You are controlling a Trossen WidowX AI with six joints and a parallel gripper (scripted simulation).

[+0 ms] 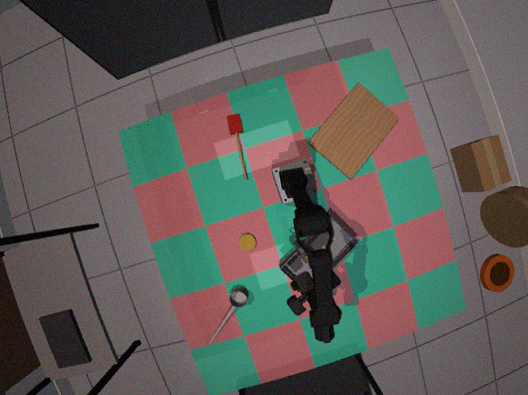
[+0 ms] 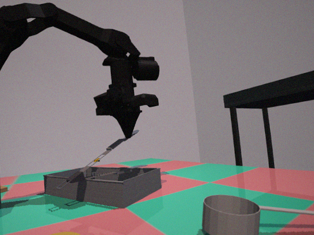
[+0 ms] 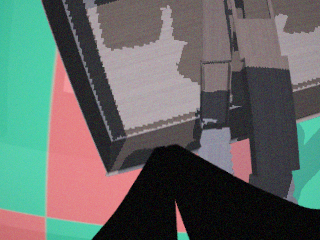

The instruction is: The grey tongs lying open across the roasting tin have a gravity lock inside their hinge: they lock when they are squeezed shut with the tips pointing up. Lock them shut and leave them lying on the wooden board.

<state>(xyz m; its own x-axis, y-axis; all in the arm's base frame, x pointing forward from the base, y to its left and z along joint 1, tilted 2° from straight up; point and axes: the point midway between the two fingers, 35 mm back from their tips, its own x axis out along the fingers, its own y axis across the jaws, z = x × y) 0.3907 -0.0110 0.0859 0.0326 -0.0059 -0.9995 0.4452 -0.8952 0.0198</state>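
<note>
Now: gripper tip 80 mm past the yellow lock piece, 20 mm to the right of it and 50 mm above it. From my gripper tip the other things lie so: wooden board (550 mm behind, 340 mm to the left, 140 mm below); yellow disc (170 mm behind, 210 mm to the right, 140 mm below); grey roasting tin (70 mm behind, 70 mm to the left, 120 mm below).
</note>
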